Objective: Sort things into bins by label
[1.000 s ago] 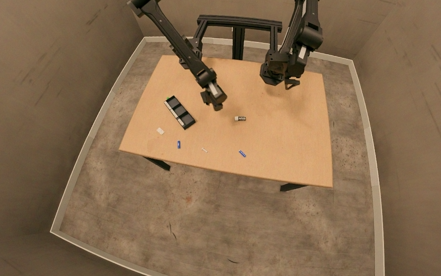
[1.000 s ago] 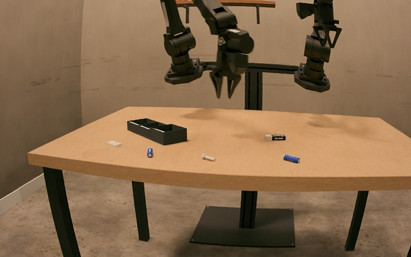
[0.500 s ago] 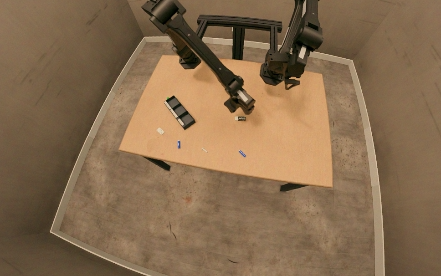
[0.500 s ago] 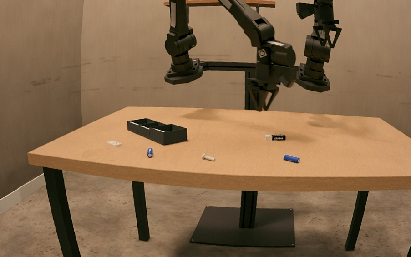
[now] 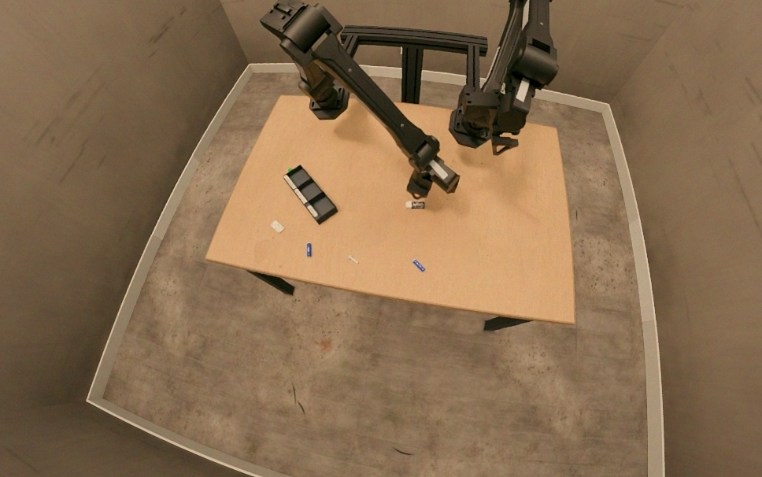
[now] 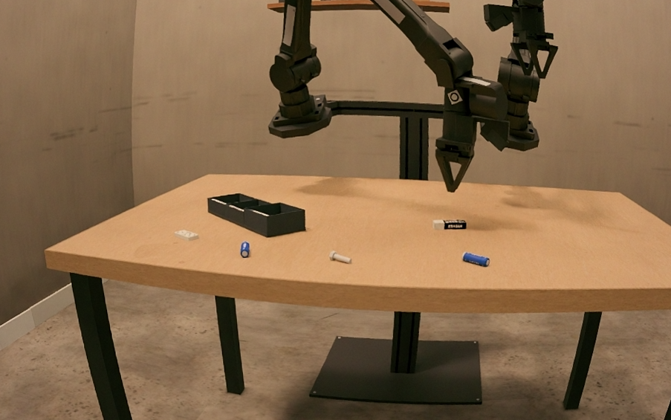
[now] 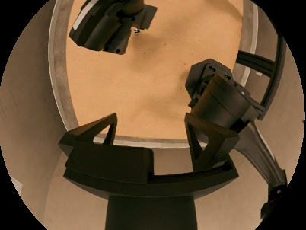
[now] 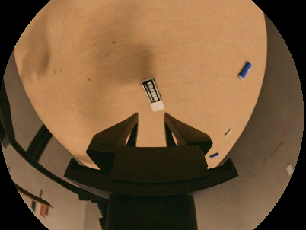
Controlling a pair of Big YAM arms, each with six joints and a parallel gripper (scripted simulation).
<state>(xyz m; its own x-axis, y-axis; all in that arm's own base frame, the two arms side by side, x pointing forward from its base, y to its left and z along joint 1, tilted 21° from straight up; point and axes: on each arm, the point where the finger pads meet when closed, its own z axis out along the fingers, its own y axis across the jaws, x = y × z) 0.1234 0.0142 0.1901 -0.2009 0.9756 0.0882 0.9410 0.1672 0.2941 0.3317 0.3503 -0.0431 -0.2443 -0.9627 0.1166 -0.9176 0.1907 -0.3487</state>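
Now: the eraser 1 cm to the right of my right hand and 7 cm below it. Round my right hand: black bin tray: 6 cm ahead, 39 cm to the right, 6 cm below; then white bolt: 25 cm ahead, 16 cm to the right, 8 cm below; then flat white block: 21 cm ahead, 46 cm to the right, 8 cm below.
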